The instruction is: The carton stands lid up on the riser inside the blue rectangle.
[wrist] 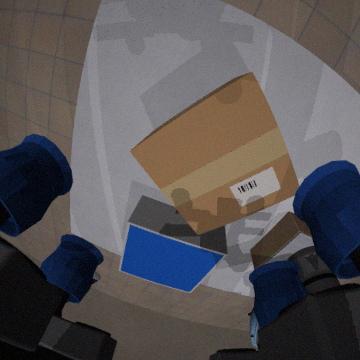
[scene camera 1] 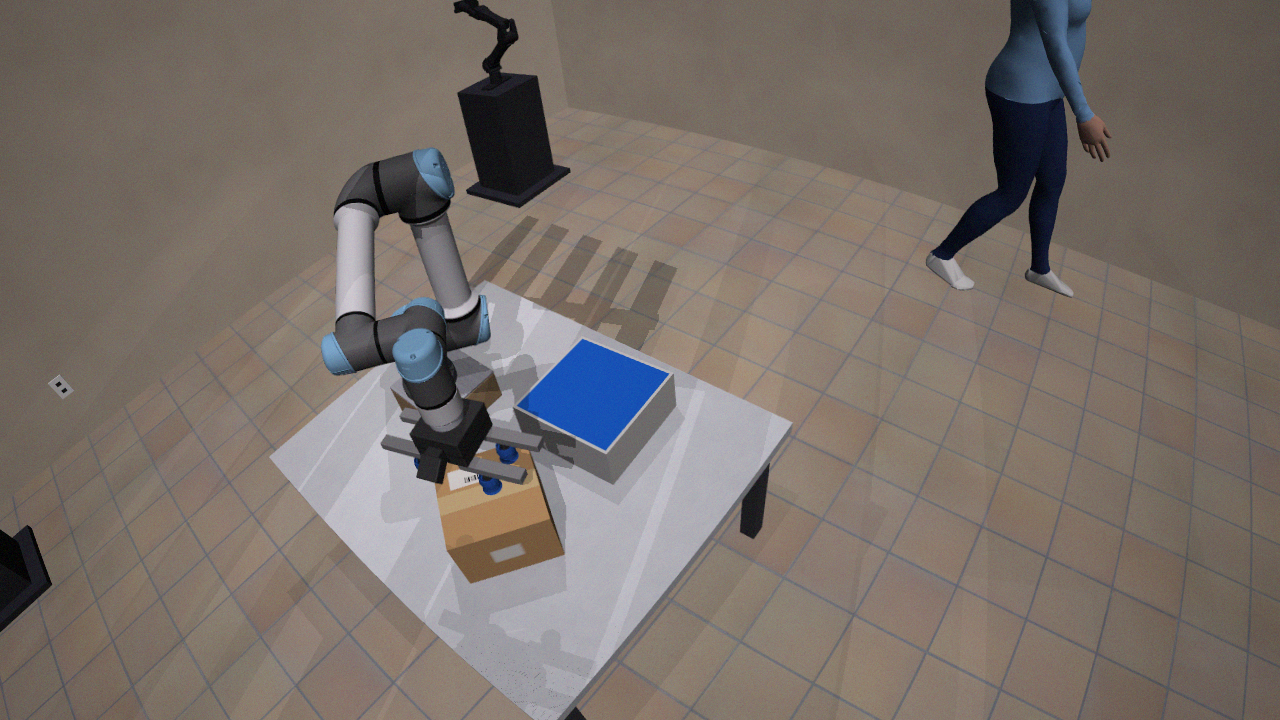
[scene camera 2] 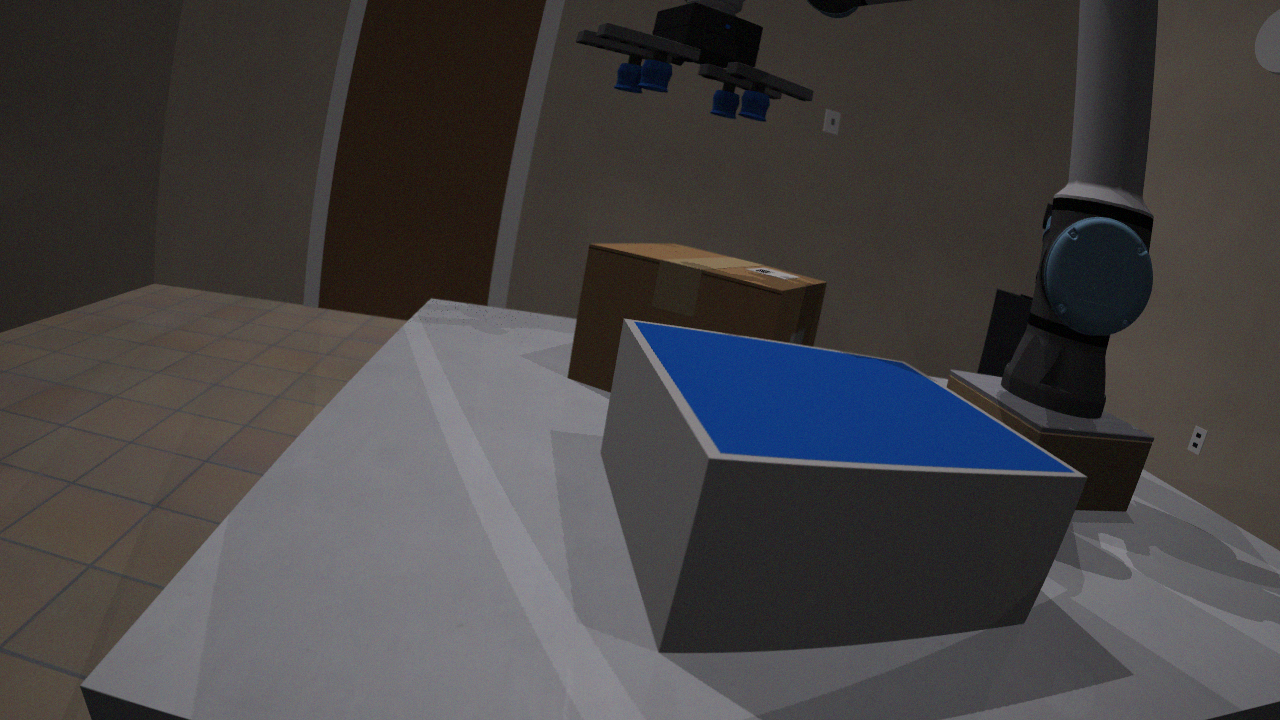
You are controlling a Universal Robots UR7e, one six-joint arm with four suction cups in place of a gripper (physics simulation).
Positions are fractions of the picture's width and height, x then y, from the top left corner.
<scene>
My suction head (scene camera 2: 0.51,0.10) carries nothing. The cup is 29 cm from the middle of a brown carton (scene camera 2: 0.52,0.40), above it.
The brown carton also shows in the wrist view (wrist: 0.62,0.44) and in scene camera 1 (scene camera 1: 0.38,0.74). My suction head also shows in the wrist view (wrist: 0.89,0.56).
</scene>
